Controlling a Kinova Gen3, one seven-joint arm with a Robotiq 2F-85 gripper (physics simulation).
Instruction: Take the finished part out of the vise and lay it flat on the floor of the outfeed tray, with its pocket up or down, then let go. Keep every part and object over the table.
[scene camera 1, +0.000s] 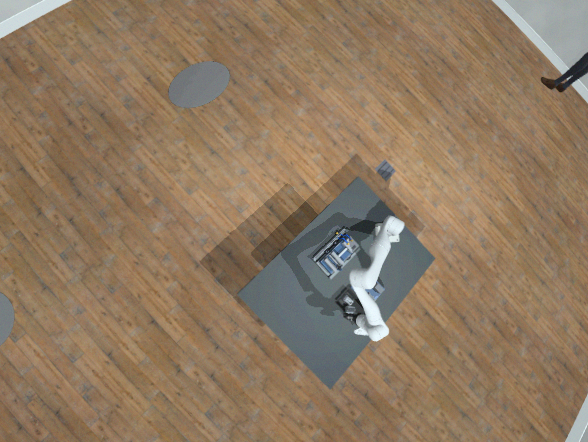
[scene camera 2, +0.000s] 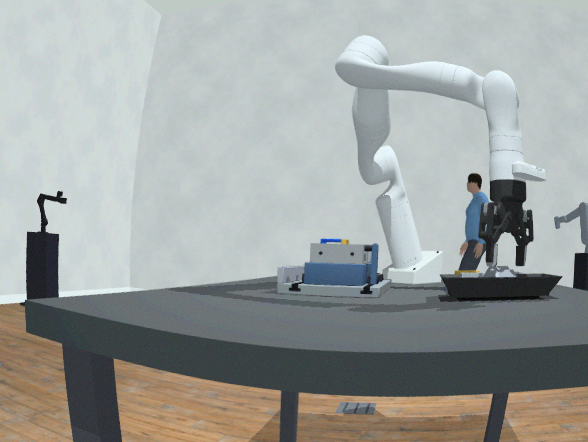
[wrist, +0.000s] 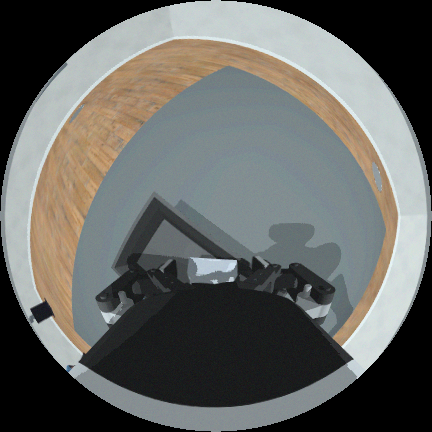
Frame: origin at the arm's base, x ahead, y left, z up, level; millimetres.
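Seen in the pictures: gripper, between the fingertips: (scene camera 1: 351, 313) (scene camera 2: 506, 266) (wrist: 213, 266); arm's base, origin of its link: (scene camera 2: 408, 261).
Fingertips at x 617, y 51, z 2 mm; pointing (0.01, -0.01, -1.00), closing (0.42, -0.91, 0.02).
Note:
Offsets run from my fingertips to a thing's top centre. "spot": to the spot under its first point.
The finished part, a pale grey block {21 mm back, 6 mm right, 0 mm up} (scene camera 1: 350, 310) (wrist: 212, 270), is inside the black outfeed tray (scene camera 2: 500, 288) (wrist: 131, 237). In the second scene view, pale grey edges show above the tray's near wall at uneven heights. The wall hides the rest, so I cannot tell whether the part lies flat. A second grey block {63 mm back, 46 mm right, 13 mm down} (scene camera 1: 348, 300) sits beside it in the tray. My gripper (scene camera 2: 506, 259) (wrist: 213, 266) is open, points down and has its fingertips just above the tray, one on each side of the part. Nothing is held between the fingers.
A blue and grey fixture {289 mm back, 270 mm right, 39 mm up} (scene camera 1: 342, 251) (scene camera 2: 335, 273) with a blue and yellow handle {spot: 370 mm back, 284 mm right, 45 mm up} (scene camera 2: 334, 241) stands left of the tray in the second scene view. A blue and grey item {243 mm back, 103 mm left, 16 mm down} (scene camera 1: 376, 290) lies partly under the arm. A yellow piece {265 mm back, 17 mm left, 16 mm down} (scene camera 2: 467, 272) shows behind the tray's rim.

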